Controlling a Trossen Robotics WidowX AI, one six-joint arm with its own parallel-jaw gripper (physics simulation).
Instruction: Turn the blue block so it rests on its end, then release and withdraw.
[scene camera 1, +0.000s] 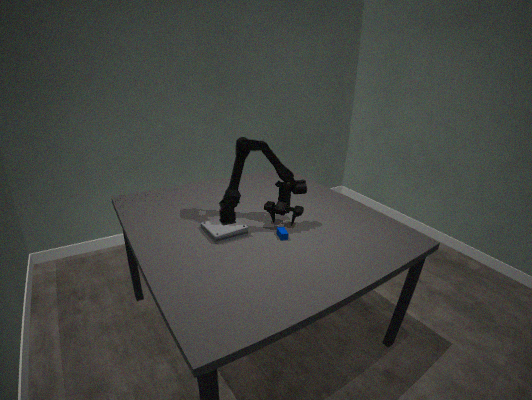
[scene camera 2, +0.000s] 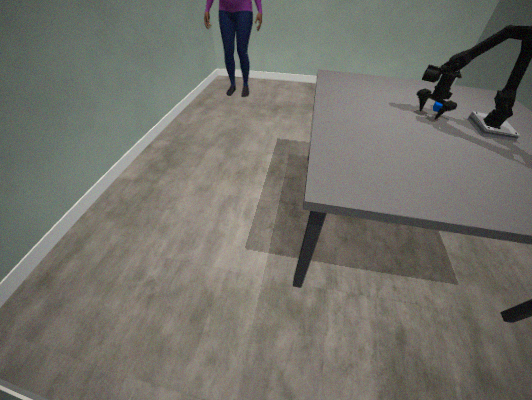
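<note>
The blue block (scene camera 1: 282, 233) (scene camera 2: 437, 107) lies on its long side on the grey table (scene camera 1: 250, 300) (scene camera 2: 375, 165), a short way from the robot's base. My black gripper (scene camera 1: 283, 223) (scene camera 2: 429, 114) points down and is open, with nothing between its fingers. In scene camera 1 its fingertips show just behind and above the block, apart from it. In scene camera 2 the block shows behind the gripper, in the gap between the fingers, and is partly hidden by it.
The arm's light base plate (scene camera 1: 225, 232) (scene camera 2: 481, 123) sits on the table beside the block, to its left in scene camera 1. A person in a purple top and dark blue trousers (scene camera 2: 228, 37) stands on the floor by the far wall, away from the table.
</note>
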